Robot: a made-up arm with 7 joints. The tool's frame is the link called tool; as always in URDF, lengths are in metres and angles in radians.
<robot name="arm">
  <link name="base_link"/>
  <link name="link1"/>
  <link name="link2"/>
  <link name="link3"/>
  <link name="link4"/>
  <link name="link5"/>
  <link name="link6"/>
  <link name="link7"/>
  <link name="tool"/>
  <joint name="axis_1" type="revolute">
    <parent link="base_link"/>
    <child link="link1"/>
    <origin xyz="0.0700 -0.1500 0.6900" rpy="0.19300 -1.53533 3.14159"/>
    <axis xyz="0 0 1"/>
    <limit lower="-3.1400" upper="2.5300" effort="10" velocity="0.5"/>
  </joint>
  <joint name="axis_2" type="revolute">
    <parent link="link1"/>
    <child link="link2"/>
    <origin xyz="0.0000 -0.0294 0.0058" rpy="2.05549 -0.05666 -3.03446"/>
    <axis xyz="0 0 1"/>
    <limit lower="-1.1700" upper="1.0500" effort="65" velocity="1"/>
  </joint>
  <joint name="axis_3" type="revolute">
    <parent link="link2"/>
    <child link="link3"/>
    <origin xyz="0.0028 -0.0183 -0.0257" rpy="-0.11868 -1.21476 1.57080"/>
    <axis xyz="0 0 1"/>
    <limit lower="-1.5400" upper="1.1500" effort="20" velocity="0.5"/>
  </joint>
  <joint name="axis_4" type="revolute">
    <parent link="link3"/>
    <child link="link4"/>
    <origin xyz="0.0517 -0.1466 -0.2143" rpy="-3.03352 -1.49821 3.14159"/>
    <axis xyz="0 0 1"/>
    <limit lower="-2.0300" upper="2.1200" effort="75" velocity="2"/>
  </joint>
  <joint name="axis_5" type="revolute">
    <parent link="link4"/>
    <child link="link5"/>
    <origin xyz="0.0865 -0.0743 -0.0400" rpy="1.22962 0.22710 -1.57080"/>
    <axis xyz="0 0 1"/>
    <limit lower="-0.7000" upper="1.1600" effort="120" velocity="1.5"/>
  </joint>
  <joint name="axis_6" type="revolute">
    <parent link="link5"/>
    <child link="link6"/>
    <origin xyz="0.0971 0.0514 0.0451" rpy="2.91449 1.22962 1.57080"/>
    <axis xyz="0 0 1"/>
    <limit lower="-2.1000" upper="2.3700" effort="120" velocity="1.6"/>
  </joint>
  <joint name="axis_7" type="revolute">
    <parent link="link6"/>
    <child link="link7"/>
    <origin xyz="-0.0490 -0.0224 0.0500" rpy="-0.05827 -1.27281 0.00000"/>
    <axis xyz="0 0 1"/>
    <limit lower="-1.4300" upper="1.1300" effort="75" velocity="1.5"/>
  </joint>
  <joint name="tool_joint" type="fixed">
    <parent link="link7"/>
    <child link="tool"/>
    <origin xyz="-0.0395 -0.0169 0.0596" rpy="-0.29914 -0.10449 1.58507"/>
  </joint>
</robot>
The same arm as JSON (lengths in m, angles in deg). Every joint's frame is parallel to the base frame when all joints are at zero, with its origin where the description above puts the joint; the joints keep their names.
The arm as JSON. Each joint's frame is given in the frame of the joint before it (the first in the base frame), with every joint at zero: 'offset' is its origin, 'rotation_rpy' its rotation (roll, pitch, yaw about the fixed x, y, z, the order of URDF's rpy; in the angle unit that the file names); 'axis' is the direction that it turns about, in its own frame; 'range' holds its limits. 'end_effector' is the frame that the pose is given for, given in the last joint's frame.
{"length_unit": "m", "angle_unit": "deg", "chain": [
  {"id": "axis_1", "offset": [0.07, -0.15, 0.69], "rotation_rpy": [0.0, 0.0, 0.0], "axis": [0.980816, 0.191803, 0.034801], "range": [-179.91, 144.96]},
  {"id": "axis_2", "offset": [0.0001, 0.03, 0.0], "rotation_rpy": [0.0, 0.0, 0.0], "axis": [-0.28389, -0.949867, -0.130995], "range": [-67.04, 60.16]},
  {"id": "axis_3", "offset": [-0.01, 0.0301, 0.0], "rotation_rpy": [0.0, 0.0, 0.0], "axis": [-0.996579, -0.072098, 0.040399], "range": [-88.24, 65.89]},
  {"id": "axis_4", "offset": [0.21, -0.02, -0.16], "rotation_rpy": [0.0, 0.0, 0.0], "axis": [0.0, 1.0, 0.0], "range": [-116.31, 121.47]},
  {"id": "axis_5", "offset": [-0.09, -0.04, -0.07], "rotation_rpy": [0.0, 0.0, 0.0], "axis": [0.937618, 0.326006, -0.120802], "range": [-40.11, 66.46]},
  {"id": "axis_6", "offset": [0.02, 0.04, -0.11], "rotation_rpy": [0.0, 0.0, 0.0], "axis": [0.0, -1.0, 0.0], "range": [-120.32, 135.79]},
  {"id": "axis_7", "offset": [0.05, -0.05, 0.02], "rotation_rpy": [0.0, 0.0, 0.0], "axis": [0.950378, -0.293093, -0.104298], "range": [-81.93, 64.74]}
], "end_effector": {"offset": [0.07, 0.02, 0.01], "rotation_rpy": [0.0, 90.0, 0.0]}}

